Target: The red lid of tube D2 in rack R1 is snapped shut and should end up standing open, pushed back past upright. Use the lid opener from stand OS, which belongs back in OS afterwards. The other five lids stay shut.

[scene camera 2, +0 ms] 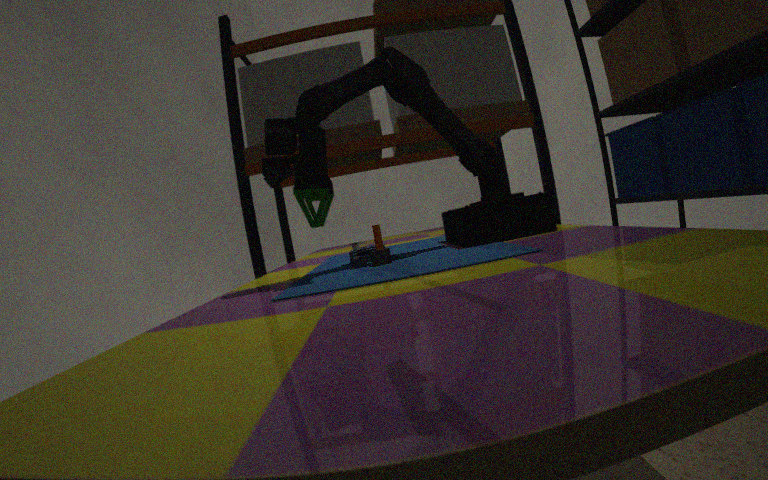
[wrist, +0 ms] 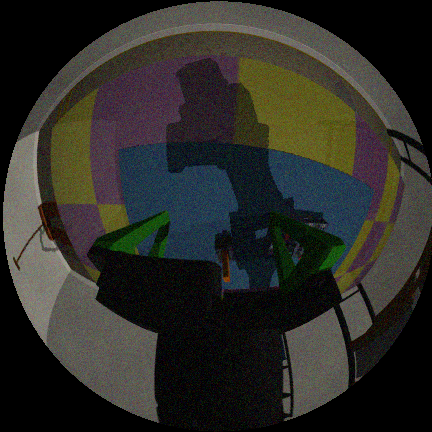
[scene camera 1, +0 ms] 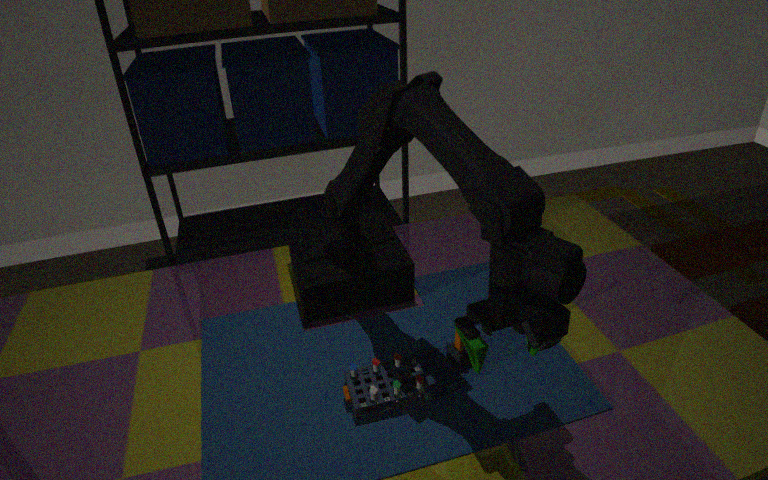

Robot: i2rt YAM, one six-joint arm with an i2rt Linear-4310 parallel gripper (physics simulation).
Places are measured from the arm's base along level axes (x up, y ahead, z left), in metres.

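Pixels of known places: gripper, between the fingertips: [scene camera 2: 317,227] [wrist: 218,216] [scene camera 1: 504,362]; arm's base, origin of its link: [scene camera 2: 494,202] [scene camera 1: 346,243].
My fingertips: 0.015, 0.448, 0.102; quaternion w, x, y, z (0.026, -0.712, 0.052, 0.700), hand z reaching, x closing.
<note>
For each thing: its top centre in the pictures, then the offset to it from my fingertips, as dx, dy, dz. "pt": a spot on its surface instead. Level surfaces: height alone.
- orange lid opener, centre of its top: [wrist: 226,278] [scene camera 1: 461,325] [scene camera 2: 375,225] -0.018, -0.120, -0.007
- rack, a spot on its surface: [scene camera 1: 373,417] pt -0.103, -0.064, -0.193
- I cannot tell which red lid, centre of its top: [scene camera 1: 376,361] -0.055, -0.134, -0.160
- blue mat, height of its surface: dx -0.103
My gripper [scene camera 1: 505,360] [scene camera 2: 317,224] [wrist: 218,216] is open and empty, its green fingers wide apart above the mat. The orange lid opener [scene camera 1: 458,339] [scene camera 2: 376,236] [wrist: 226,266] stands upright in its dark stand [scene camera 1: 454,357] [scene camera 2: 381,255] [wrist: 222,242]. In the wrist view it lies between the fingers, lower in the picture than the tips; in scene view 1 a finger partly covers it. The rack [scene camera 1: 373,417] holds tubes with red, green, white and blue tops. In the wrist view my right finger hides much of it. I cannot tell which red lid [scene camera 1: 376,362] is D2's, nor the lids' state.
The stand and rack are on a blue mat [scene camera 1: 271,396] [scene camera 2: 453,260] [wrist: 200,187] over a yellow and purple chequered top. The arm's shadow falls across part of the rack. The arm's dark base [scene camera 1: 356,288] [scene camera 2: 498,220] is behind the mat. A shelf unit [scene camera 1: 404,186] stands by the wall.
</note>
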